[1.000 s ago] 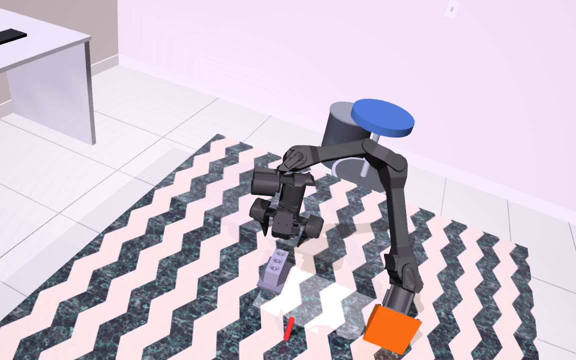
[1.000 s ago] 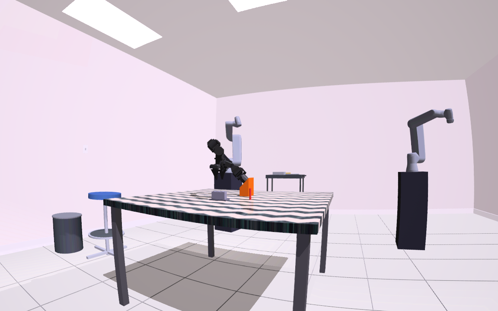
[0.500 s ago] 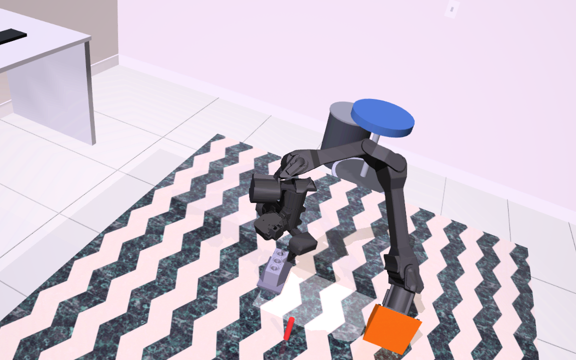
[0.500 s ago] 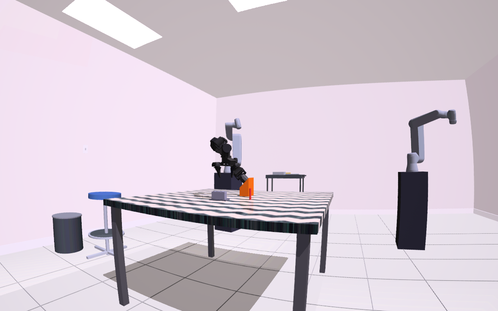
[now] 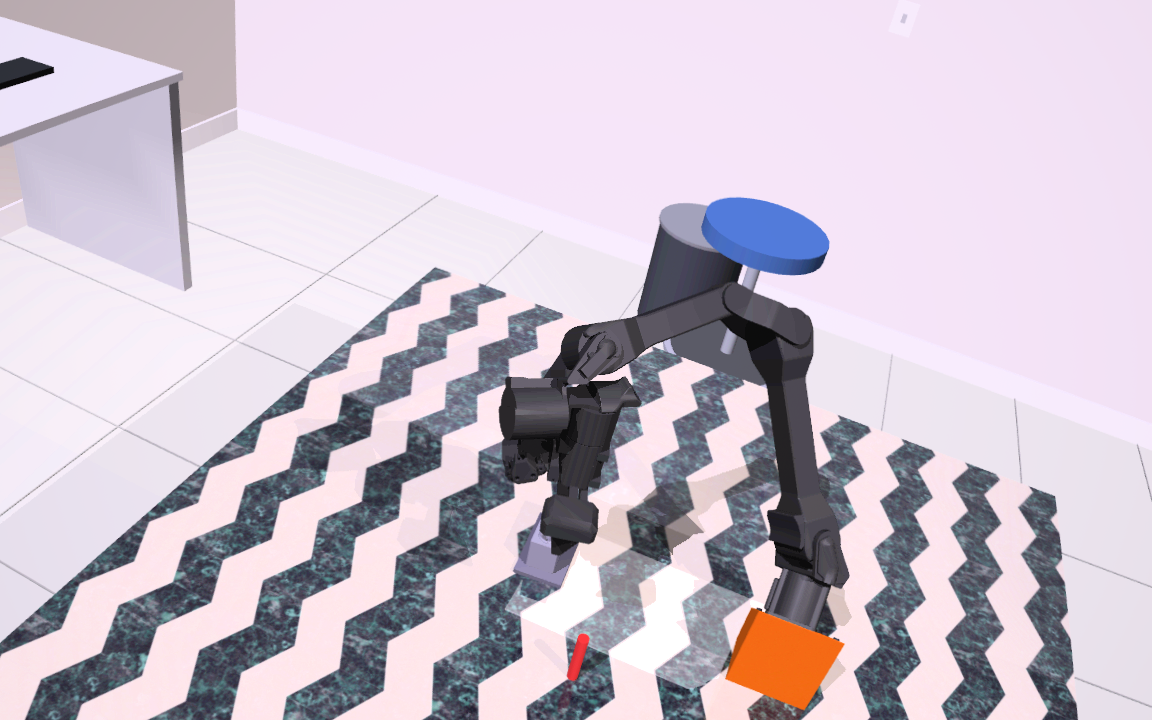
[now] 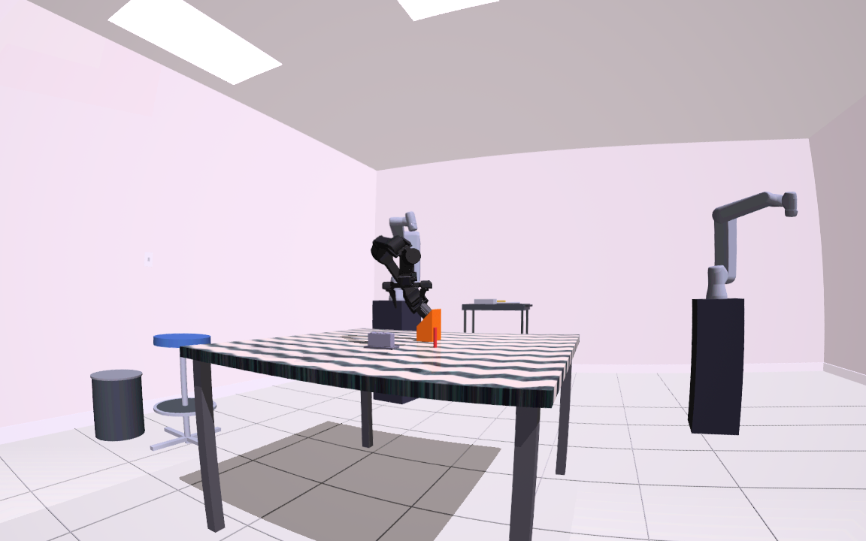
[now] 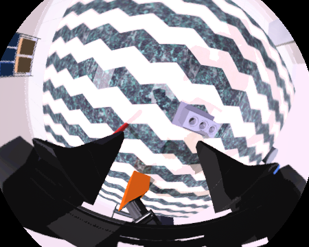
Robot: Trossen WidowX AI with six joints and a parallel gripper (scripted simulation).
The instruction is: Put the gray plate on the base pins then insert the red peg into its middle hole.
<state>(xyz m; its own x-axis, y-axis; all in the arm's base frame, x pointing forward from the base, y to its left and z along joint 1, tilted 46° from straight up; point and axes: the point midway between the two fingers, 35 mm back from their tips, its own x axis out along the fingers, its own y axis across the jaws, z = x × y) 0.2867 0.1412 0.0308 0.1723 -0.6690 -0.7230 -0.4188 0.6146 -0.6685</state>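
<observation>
My gripper tip is 9 cm past the red peg, 7 cm to the right of it and 12 cm above it. The rest, counted from my gripper tip: gray plate 4 cm ahead, 10 cm to the right, 11 cm below.
</observation>
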